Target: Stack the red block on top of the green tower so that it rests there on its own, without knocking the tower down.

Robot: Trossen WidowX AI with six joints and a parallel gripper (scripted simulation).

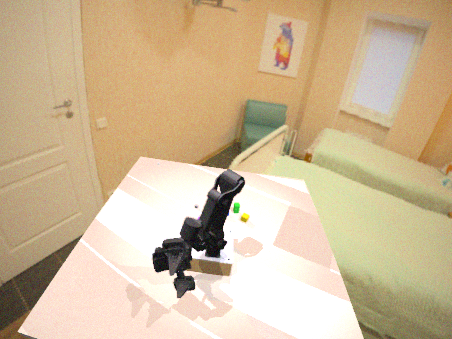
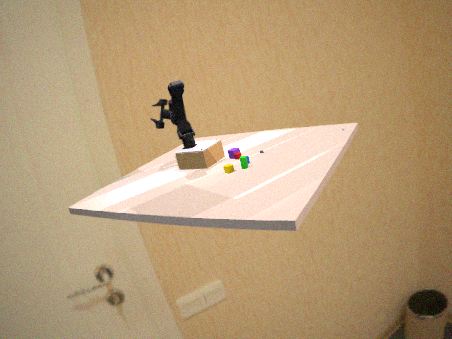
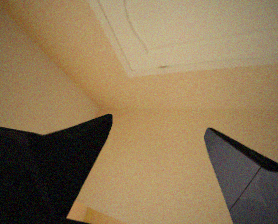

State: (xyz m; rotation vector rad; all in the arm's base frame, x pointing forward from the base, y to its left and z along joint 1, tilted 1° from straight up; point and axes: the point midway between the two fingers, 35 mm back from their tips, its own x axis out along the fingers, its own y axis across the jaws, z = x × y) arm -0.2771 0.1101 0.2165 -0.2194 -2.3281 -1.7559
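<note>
Right now my gripper tip is 580 mm short of the red block, 320 mm above it and 60 mm to the left of it. The rest, counted from my gripper tip: blue block (670 mm ahead, 320 mm below, 170 mm to the right); then yellow block (630 mm ahead, 320 mm below, 280 mm to the right); then purple block (540 mm ahead, 310 mm below, 40 mm to the right).
</note>
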